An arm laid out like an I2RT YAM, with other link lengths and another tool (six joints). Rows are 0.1 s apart.
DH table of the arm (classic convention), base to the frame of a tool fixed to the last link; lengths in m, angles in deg. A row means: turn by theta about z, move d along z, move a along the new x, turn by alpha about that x. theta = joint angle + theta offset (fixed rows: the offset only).
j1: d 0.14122  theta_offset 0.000  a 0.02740  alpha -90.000
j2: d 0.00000  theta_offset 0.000  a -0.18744  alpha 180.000
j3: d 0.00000  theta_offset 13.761  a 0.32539  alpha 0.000
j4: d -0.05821  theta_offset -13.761  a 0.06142  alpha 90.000
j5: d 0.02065  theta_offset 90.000  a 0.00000  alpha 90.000
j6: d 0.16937  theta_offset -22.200  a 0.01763  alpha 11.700
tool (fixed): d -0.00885  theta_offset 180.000  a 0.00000  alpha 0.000
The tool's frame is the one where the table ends.
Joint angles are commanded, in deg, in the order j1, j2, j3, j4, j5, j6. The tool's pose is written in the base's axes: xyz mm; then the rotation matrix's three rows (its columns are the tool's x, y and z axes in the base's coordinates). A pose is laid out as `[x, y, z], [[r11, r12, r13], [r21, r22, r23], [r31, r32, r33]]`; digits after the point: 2 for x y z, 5 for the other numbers.
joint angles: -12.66, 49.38, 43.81, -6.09, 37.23, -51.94
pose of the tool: [388.57, -132.61, 288.29], [[0.01600, 0.63431, 0.77291], [0.21942, 0.75194, -0.62164], [-0.97550, 0.17954, -0.12715]]
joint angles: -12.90, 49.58, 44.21, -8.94, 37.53, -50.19
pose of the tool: [385.19, -134.67, 281.53], [[-0.00200, 0.64932, 0.76051], [0.24659, 0.73735, -0.62890], [-0.96912, 0.18628, -0.16160]]
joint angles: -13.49, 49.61, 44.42, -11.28, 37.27, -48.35
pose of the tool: [381.87, -138.02, 275.67], [[-0.01011, 0.66088, 0.75043], [0.27493, 0.72338, -0.63335], [-0.96141, 0.19991, -0.18900]]
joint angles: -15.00, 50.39, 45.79, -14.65, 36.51, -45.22
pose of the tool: [377.51, -146.89, 271.47], [[-0.00584, 0.68098, 0.73228], [0.32107, 0.69480, -0.64356], [-0.94704, 0.23136, -0.22270]]
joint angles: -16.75, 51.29, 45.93, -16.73, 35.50, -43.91
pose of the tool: [374.22, -156.76, 259.77], [[-0.02557, 0.70164, 0.71207], [0.35201, 0.67300, -0.65051], [-0.93565, 0.23402, -0.26419]]
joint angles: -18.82, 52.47, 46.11, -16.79, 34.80, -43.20
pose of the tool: [371.95, -169.95, 252.83], [[-0.02131, 0.72219, 0.69137], [0.36840, 0.64854, -0.66610], [-0.92942, 0.24051, -0.27987]]
